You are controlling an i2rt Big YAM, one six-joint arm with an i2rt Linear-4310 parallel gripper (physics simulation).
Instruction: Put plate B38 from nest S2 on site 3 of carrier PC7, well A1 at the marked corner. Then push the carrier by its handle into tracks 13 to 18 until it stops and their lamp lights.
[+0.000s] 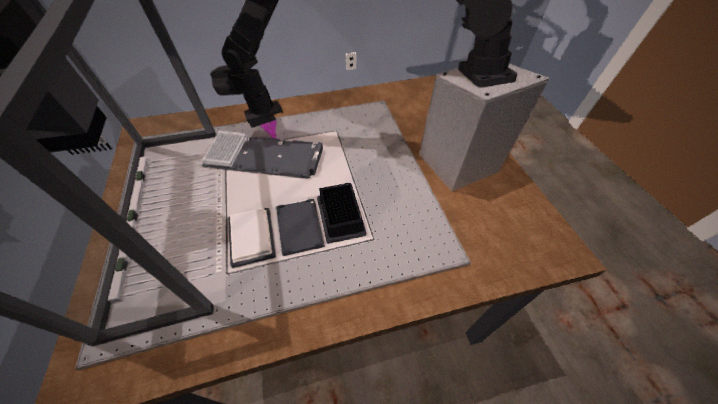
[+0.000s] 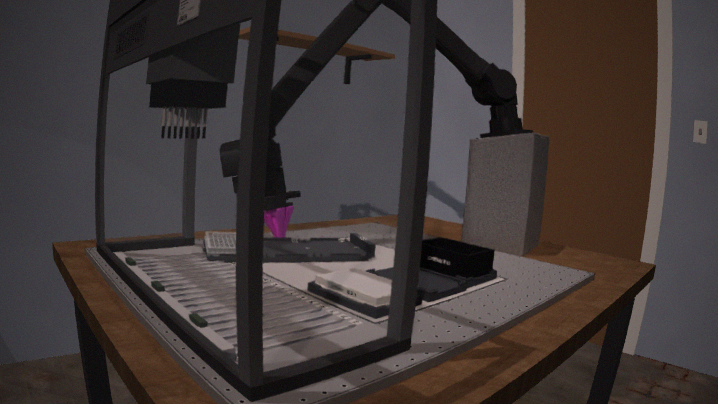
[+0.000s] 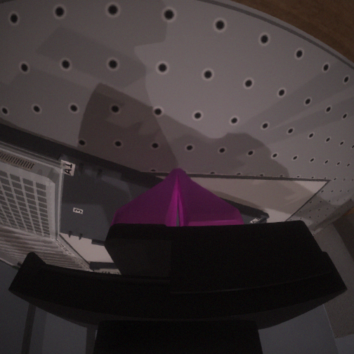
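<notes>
Carrier PC7 (image 1: 293, 158) (image 2: 321, 250) (image 3: 92, 192), dark grey, lies skewed to the tracks (image 1: 188, 216) (image 2: 200, 286), its raised handle end (image 1: 316, 158) (image 2: 362, 245) at the right and nearer the front. A pale well plate (image 1: 225, 149) (image 2: 219, 242) (image 3: 27, 200) sits on its left end, at the tracks' edge. An A1 label (image 3: 68, 168) shows beside the plate. In the front row, the middle nest (image 1: 300, 227) (image 2: 439, 283) holds no plate. My gripper (image 1: 274, 137) (image 2: 279, 236) (image 3: 177, 175) is shut and empty, its tips at the carrier's back long edge; contact cannot be told.
A white plate (image 1: 250, 233) (image 2: 351, 287) and a black box (image 1: 341, 206) (image 2: 456, 256) stand in the nests either side. Dark frame posts (image 1: 175, 65) (image 2: 251, 200) surround the tracks. A pipetting head (image 2: 188, 95) hangs above. Dark green lamps (image 1: 139, 175) (image 2: 198, 319) line the far left bar.
</notes>
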